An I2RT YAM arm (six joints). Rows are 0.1 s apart.
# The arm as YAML. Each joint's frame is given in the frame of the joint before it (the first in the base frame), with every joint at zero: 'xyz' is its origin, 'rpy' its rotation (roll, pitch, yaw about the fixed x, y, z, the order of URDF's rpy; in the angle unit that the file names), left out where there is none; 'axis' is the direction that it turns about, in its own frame. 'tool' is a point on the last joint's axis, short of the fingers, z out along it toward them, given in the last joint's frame.
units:
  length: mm
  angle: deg
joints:
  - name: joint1
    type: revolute
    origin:
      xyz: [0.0, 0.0, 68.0]
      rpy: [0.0, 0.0, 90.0]
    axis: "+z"
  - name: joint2
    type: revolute
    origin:
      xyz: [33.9, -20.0, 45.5]
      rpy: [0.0, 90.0, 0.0]
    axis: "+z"
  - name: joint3
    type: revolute
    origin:
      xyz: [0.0, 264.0, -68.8]
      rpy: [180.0, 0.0, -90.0]
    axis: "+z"
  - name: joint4
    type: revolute
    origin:
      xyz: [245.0, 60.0, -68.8]
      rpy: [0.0, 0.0, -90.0]
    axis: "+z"
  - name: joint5
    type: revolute
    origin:
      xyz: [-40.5, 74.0, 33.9]
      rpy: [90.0, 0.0, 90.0]
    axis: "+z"
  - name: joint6
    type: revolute
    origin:
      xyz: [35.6, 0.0, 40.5]
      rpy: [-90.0, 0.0, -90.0]
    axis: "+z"
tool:
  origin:
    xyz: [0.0, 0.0, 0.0]
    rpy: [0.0, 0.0, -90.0]
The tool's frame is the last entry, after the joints.
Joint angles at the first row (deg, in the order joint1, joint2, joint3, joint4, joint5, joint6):
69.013, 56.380, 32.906, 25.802, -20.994, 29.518
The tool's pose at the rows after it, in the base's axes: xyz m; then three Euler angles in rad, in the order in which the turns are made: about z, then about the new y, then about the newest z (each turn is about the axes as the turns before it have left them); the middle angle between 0 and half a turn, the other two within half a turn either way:
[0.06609, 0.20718, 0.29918, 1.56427, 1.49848, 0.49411]
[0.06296, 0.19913, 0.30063, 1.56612, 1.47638, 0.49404]
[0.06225, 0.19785, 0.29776, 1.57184, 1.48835, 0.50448]
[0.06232, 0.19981, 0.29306, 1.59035, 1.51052, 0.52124]
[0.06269, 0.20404, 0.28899, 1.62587, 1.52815, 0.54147]
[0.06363, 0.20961, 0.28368, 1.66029, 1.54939, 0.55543]
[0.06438, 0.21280, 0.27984, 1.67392, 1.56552, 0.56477]
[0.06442, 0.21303, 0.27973, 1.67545, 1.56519, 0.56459]
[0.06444, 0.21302, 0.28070, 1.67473, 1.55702, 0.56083]
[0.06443, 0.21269, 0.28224, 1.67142, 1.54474, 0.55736]
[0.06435, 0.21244, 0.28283, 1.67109, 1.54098, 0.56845]
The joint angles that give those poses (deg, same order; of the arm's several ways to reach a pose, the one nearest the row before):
69.012, 52.685, 31.506, 25.605, -20.558, 29.867
69.012, 50.151, 30.391, 25.541, -20.623, 30.349
69.013, 49.734, 29.910, 24.884, -20.972, 30.720
69.014, 50.412, 29.627, 24.512, -22.064, 31.267
69.013, 51.901, 29.651, 24.928, -24.119, 32.119
69.012, 53.910, 29.715, 25.561, -26.109, 32.425
69.014, 55.091, 29.716, 25.714, -26.894, 32.512
69.013, 55.179, 29.715, 25.824, -26.983, 32.512
69.013, 55.177, 29.715, 26.348, -26.939, 32.534
69.013, 55.068, 29.693, 27.047, -26.742, 32.687
69.013, 54.981, 29.693, 27.201, -26.721, 33.430

